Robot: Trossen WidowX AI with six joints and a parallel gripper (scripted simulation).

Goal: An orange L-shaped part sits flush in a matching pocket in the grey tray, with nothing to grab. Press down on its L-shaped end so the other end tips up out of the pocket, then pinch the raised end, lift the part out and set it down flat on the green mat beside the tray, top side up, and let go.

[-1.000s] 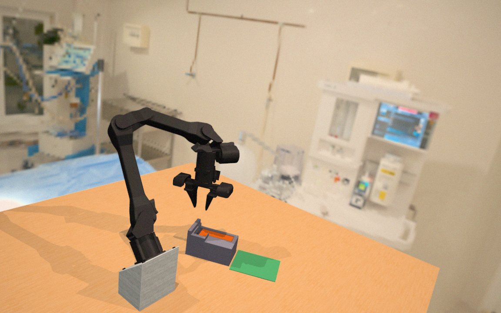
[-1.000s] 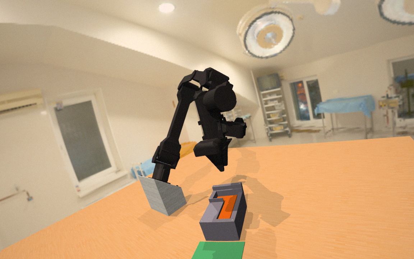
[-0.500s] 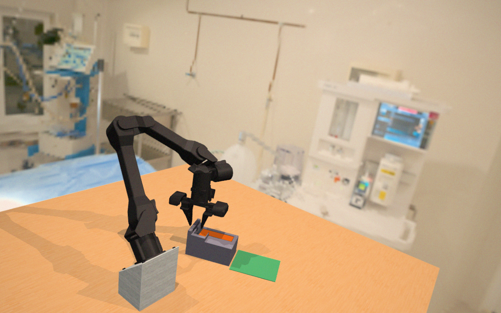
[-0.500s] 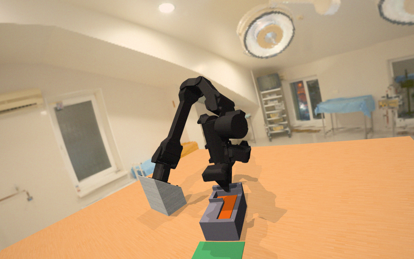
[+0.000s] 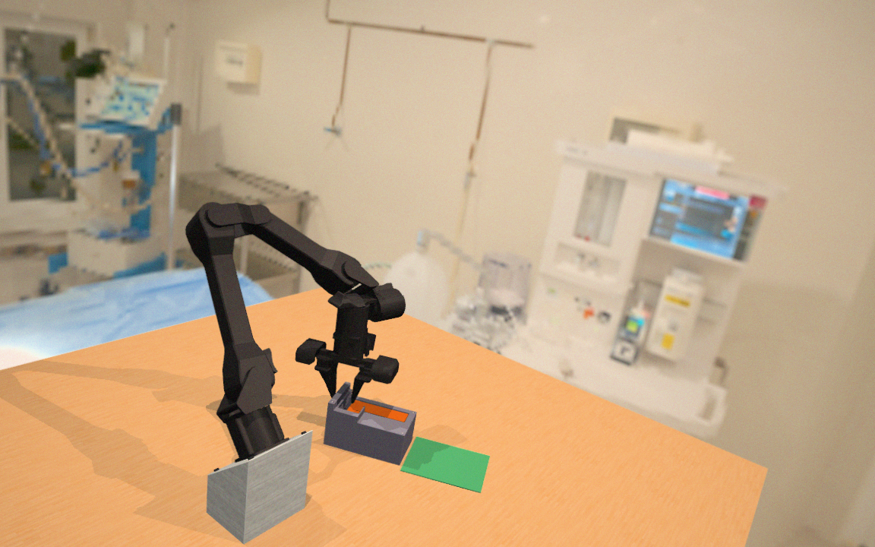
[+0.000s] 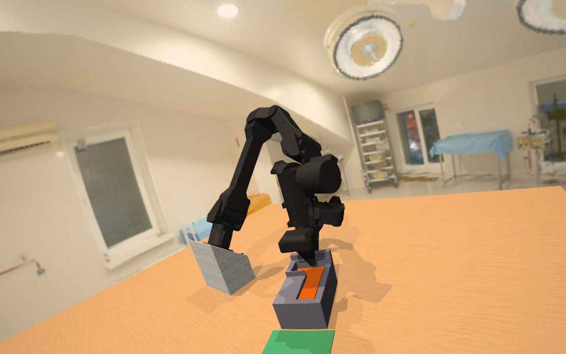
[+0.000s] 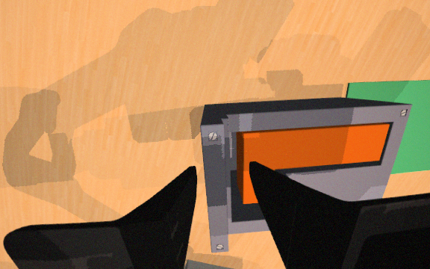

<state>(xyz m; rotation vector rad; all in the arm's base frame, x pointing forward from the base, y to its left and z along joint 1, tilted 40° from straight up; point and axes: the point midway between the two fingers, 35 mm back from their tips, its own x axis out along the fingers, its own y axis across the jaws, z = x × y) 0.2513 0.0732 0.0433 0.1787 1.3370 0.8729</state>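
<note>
Now: the orange L-shaped part 20 mm ahead of my gripper tip, 50 mm to the right of it and 20 mm below it. From my gripper tip the other things lie so: green mat (90 mm ahead, 200 mm to the right, 80 mm below).
</note>
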